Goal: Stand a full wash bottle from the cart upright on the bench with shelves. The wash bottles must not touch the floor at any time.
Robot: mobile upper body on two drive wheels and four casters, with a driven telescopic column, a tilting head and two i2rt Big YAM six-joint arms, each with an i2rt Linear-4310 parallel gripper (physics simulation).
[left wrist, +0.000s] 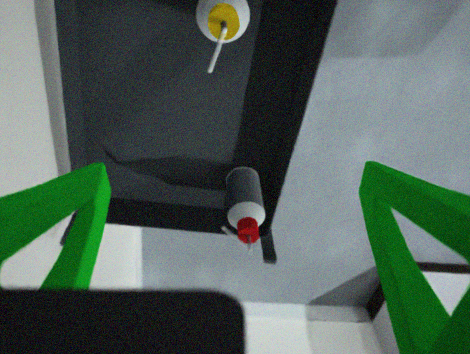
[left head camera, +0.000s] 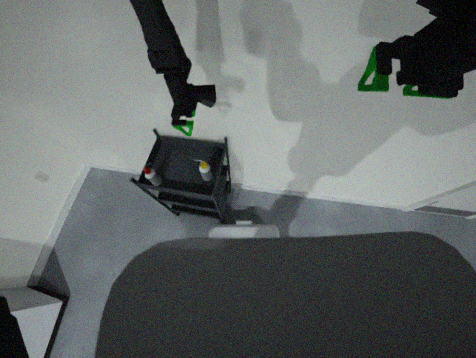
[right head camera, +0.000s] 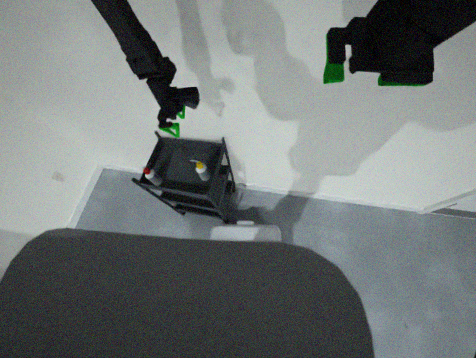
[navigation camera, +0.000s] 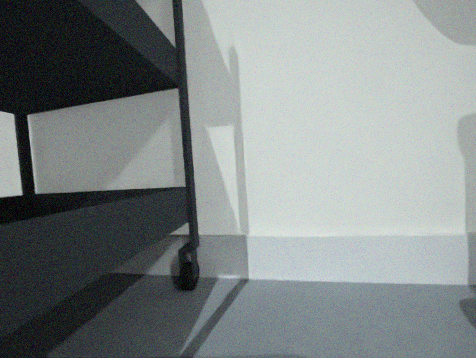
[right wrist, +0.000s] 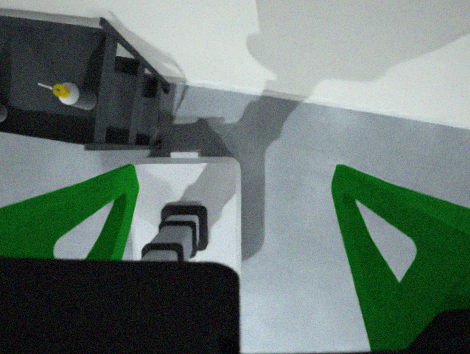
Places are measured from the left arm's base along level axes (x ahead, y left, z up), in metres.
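Where they show: left gripper, fingertip midpoint: (left wrist: 234,176) (left head camera: 190,125) (right head camera: 180,127); right gripper, fingertip midpoint: (left head camera: 381,89) (right head camera: 351,80) (right wrist: 235,175).
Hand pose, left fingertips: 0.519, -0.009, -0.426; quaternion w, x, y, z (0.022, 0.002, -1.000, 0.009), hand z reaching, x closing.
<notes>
Each offset is from my left fingertips to the top centre of the thing, as dx, dy, dz. "spot": to the spot under its first point. Level surfaces: height alone.
A red-capped wash bottle {-0.025, +0.293, -0.247} (left head camera: 153,177) (right head camera: 154,177) (left wrist: 244,192) stands at the near left corner of the black cart's top tray {dz -0.421} (left head camera: 175,155) (right head camera: 177,155) (left wrist: 150,115). A yellow-capped wash bottle {+0.002, +0.013, -0.247} (left head camera: 205,172) (right head camera: 202,172) (left wrist: 223,22) (right wrist: 75,95) stands upright toward its right side. I cannot tell how full they are. My left gripper (left head camera: 188,125) (right head camera: 179,127) (left wrist: 234,176) is open and empty, above the cart, with the red-capped bottle seen between its fingertips in the left wrist view. My right gripper (left head camera: 392,91) (right head camera: 357,82) (right wrist: 235,175) is open and empty, far right of the cart. No bench shelves show clearly.
A white surface with a dark edge (left head camera: 37,325) (left wrist: 445,290), possibly the bench, shows at lower left in the left head view. The cart's post {spot: +0.169, -0.102, -0.813} (navigation camera: 186,150) stands close to the wall (navigation camera: 350,125). My white base (left head camera: 245,231) (right wrist: 220,200) is beside the cart.
</notes>
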